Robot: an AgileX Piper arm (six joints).
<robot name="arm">
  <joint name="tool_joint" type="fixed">
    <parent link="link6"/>
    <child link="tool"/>
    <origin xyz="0 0 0" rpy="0 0 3.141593"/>
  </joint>
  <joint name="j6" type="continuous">
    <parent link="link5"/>
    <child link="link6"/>
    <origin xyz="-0.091 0 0" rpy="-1.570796 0 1.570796"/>
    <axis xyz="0 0 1"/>
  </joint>
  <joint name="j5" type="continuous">
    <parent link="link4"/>
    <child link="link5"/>
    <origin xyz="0 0 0" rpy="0 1.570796 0"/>
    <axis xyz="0 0 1"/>
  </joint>
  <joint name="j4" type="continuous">
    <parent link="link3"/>
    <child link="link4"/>
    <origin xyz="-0.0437 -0.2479 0" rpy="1.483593 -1.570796 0"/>
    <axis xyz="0 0 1"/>
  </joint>
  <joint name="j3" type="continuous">
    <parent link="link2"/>
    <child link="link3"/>
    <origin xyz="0.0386 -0.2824 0" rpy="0 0 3.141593"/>
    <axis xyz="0 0 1"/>
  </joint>
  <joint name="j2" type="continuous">
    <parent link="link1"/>
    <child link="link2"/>
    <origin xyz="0 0 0" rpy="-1.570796 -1.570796 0"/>
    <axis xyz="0 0 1"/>
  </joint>
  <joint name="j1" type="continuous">
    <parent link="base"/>
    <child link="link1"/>
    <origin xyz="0 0 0.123"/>
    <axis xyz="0 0 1"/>
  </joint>
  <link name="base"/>
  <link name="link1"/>
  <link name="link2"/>
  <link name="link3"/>
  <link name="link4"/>
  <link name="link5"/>
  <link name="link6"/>
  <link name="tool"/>
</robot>
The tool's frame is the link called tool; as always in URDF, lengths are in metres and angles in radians. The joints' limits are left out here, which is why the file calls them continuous.
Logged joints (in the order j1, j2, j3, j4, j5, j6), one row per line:
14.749 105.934 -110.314 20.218 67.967 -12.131
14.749 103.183 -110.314 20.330 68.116 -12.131
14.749 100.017 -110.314 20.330 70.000 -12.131
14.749 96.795 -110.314 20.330 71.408 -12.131
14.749 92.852 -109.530 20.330 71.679 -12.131
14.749 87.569 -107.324 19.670 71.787 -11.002
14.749 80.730 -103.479 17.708 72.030 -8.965
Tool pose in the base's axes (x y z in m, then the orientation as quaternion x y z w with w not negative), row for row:
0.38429 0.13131 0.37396 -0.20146 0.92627 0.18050 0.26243
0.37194 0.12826 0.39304 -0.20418 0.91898 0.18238 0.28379
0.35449 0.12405 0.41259 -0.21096 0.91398 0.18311 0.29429
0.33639 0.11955 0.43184 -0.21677 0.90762 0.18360 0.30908
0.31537 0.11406 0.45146 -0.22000 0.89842 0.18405 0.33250
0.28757 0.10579 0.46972 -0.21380 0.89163 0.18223 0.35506
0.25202 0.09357 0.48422 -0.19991 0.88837 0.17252 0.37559
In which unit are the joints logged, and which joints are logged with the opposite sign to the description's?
The joints are logged in degrees. Opposite sign: none.
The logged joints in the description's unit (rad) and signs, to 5 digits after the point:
0.25742 1.84890 -1.92534 0.35287 1.18625 -0.21173
0.25742 1.80088 -1.92534 0.35483 1.18885 -0.21173
0.25742 1.74563 -1.92534 0.35483 1.22173 -0.21173
0.25742 1.68939 -1.92534 0.35483 1.24630 -0.21173
0.25742 1.62057 -1.91166 0.35483 1.25103 -0.21173
0.25742 1.52837 -1.87316 0.34331 1.25292 -0.19202
0.25742 1.40900 -1.80605 0.30906 1.25716 -0.15647

